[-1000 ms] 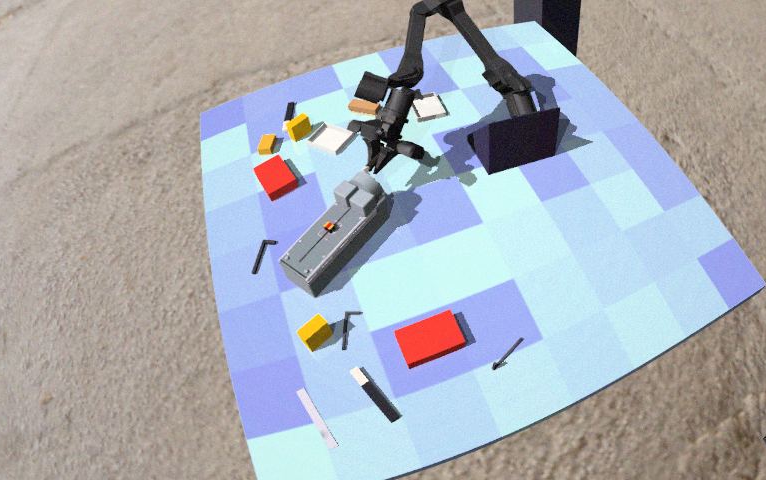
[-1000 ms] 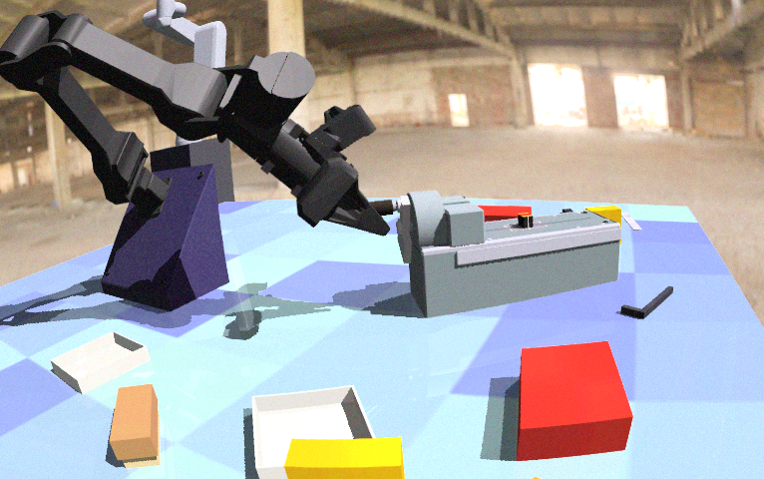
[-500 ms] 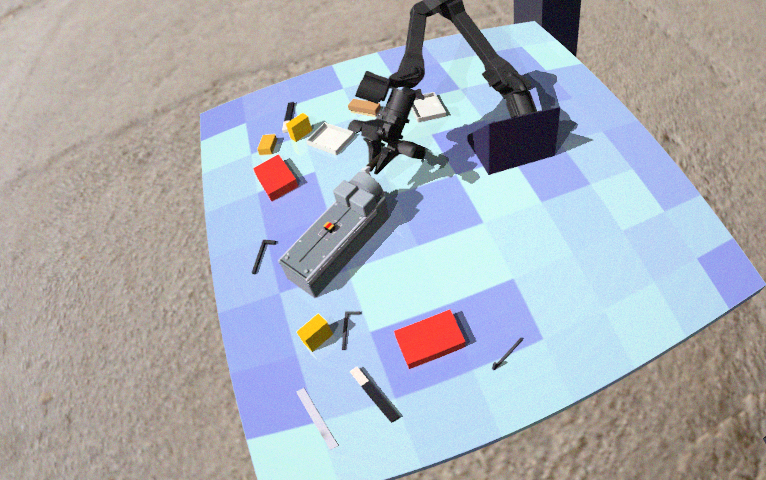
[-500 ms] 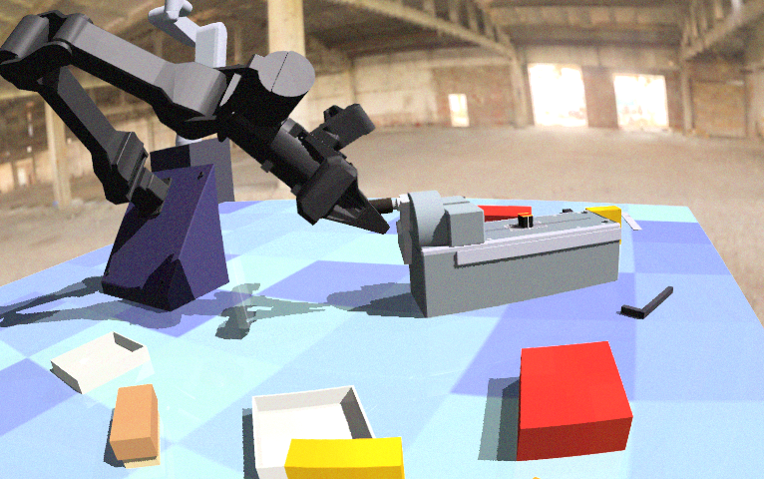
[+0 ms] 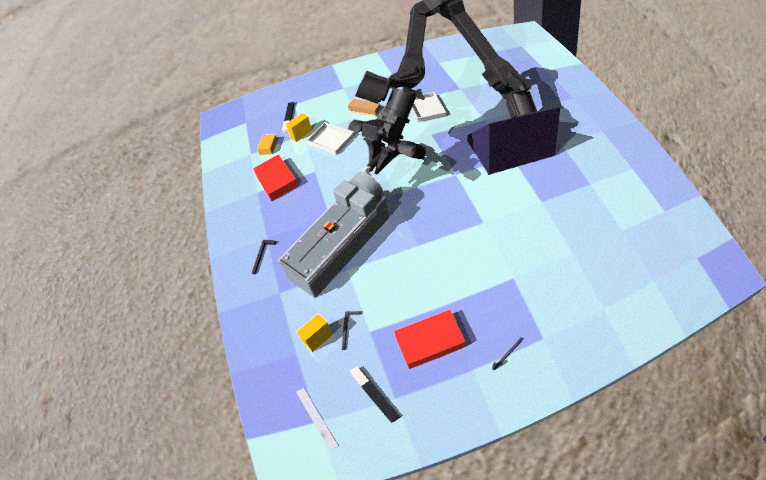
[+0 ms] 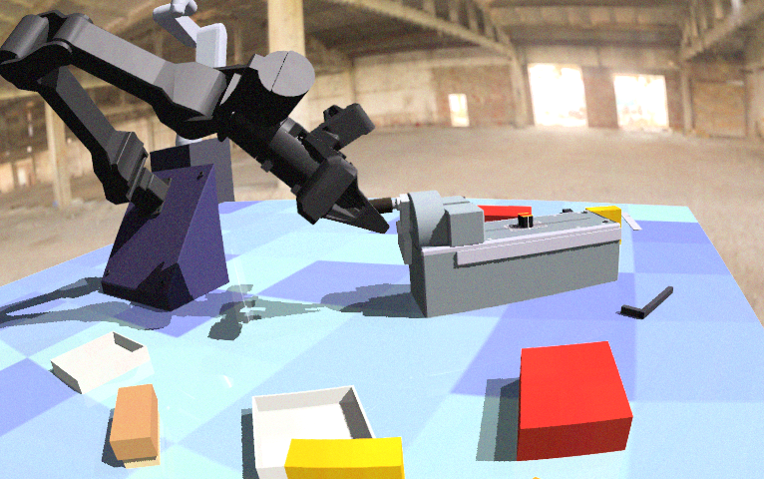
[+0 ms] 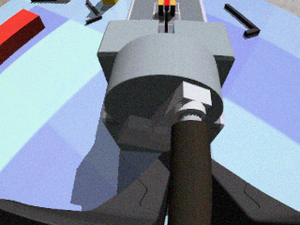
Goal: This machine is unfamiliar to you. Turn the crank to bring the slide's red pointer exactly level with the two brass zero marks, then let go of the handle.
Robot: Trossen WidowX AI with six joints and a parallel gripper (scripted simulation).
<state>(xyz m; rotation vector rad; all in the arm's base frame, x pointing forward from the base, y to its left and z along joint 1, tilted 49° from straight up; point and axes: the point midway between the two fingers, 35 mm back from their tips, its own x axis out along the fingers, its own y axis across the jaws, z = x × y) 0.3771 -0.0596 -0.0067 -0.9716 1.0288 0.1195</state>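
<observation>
Now: gripper tip 10 mm past the dark crank handle, 10 mm to the left of it and 20 mm below it. Also, from my gripper tip: red pointer 140 mm ahead, 90 mm to the left, 10 mm below; tan block 80 mm behind, 330 mm to the right, 80 mm below.
</observation>
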